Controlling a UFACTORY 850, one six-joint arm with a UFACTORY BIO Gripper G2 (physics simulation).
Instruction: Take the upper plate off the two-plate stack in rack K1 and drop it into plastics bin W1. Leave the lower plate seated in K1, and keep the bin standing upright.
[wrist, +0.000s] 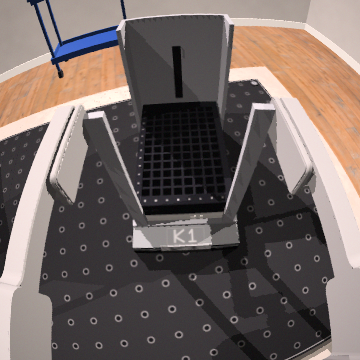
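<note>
Rack K1 (145, 235), grey with a tall slotted back panel and two front posts, stands ahead at the middle of the wrist view. A black plate with a grid of square wells (182, 155) lies flat and low between its posts. My gripper (182, 150) is above and in front of the rack, its two pale fingers at the left and right of the view. It is shut on the upper plate, but that plate's outline cannot be made out between the pads. The black plate in the rack is clear of the fingers. Bin W1 does not show.
The rack stands on a dark deck (100, 300) dotted with small rings, with a pale border. A blue cart (90, 44) stands on the wooden floor (295, 55) at the back left. Pale walls rise behind. Shadows cross the deck in front of the rack.
</note>
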